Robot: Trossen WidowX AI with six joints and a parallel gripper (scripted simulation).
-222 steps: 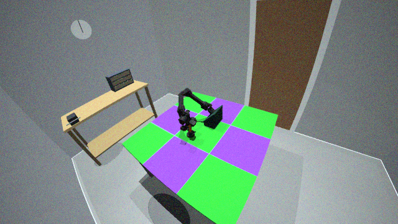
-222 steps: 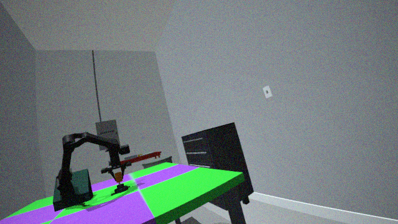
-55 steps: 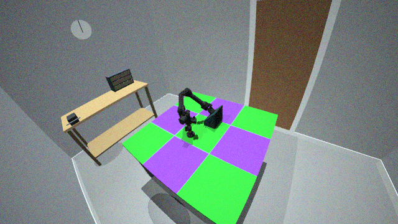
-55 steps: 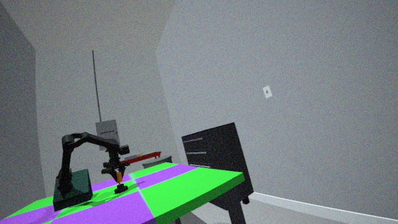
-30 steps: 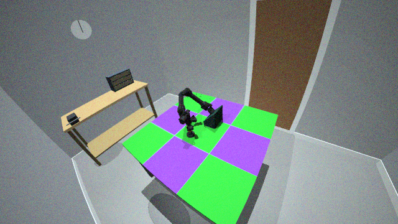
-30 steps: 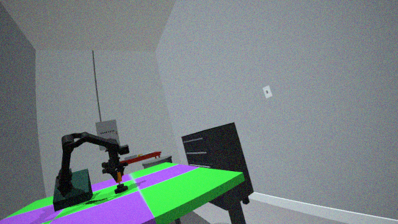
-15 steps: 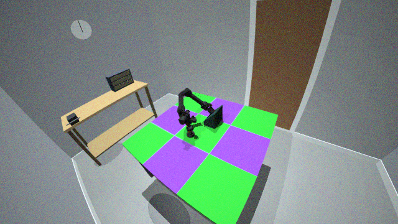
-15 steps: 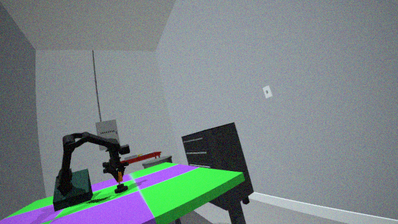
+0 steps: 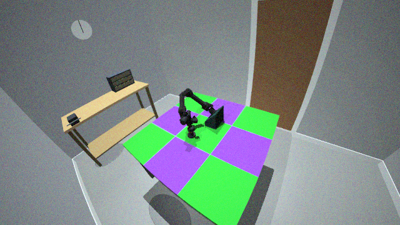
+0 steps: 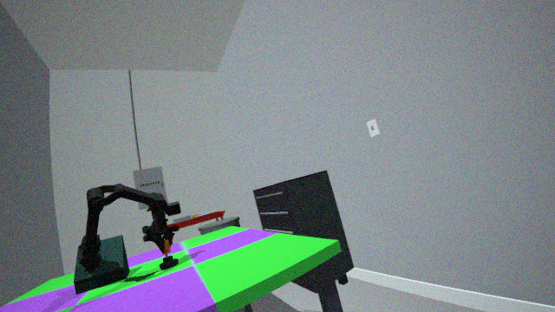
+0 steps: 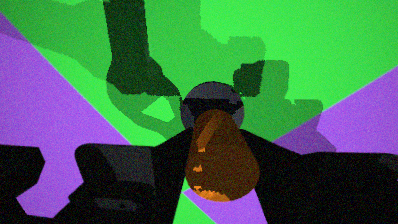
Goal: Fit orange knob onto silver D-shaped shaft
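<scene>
My gripper tip is 3 cm below the orange knob. Also, from my gripper tip: pedestal: 4 cm below.
</scene>
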